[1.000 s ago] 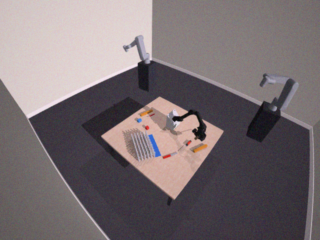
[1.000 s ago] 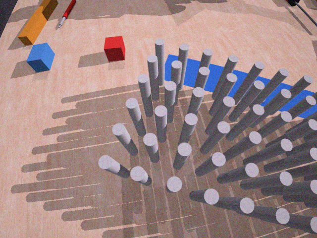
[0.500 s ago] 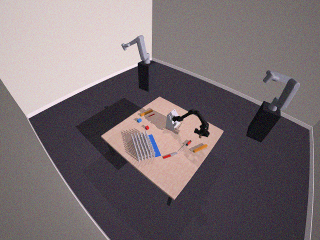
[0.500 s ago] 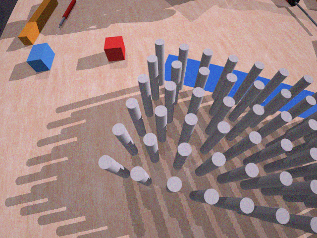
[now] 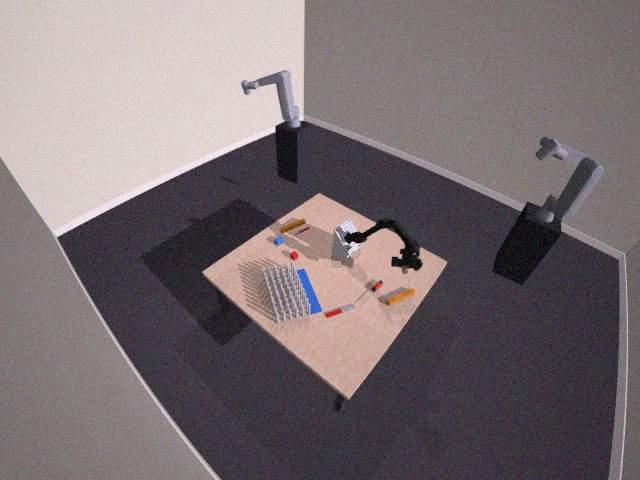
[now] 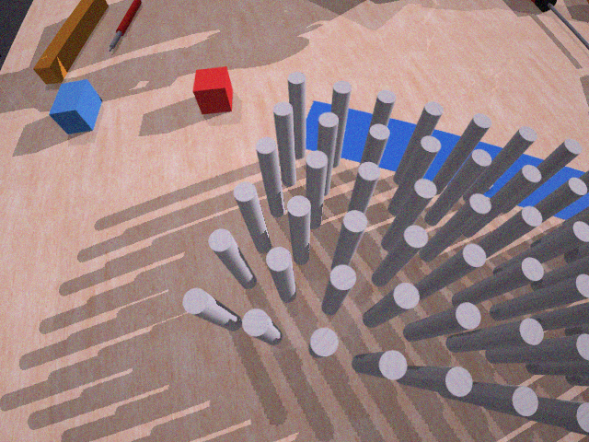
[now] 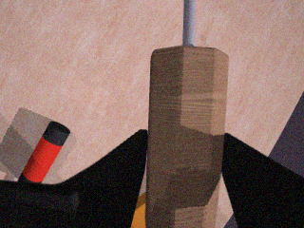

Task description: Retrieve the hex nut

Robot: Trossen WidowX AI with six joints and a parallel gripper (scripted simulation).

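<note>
My gripper tip is 10 cm past the long tool and 4 cm to the left of it. Also, from my gripper tip: hex nut 49 cm to the right, 44 cm ahead, 18 cm below; blue taped strip 50 cm to the right, 40 cm ahead, 18 cm below; red cube 75 cm to the right, 21 cm ahead, 16 cm below.
</note>
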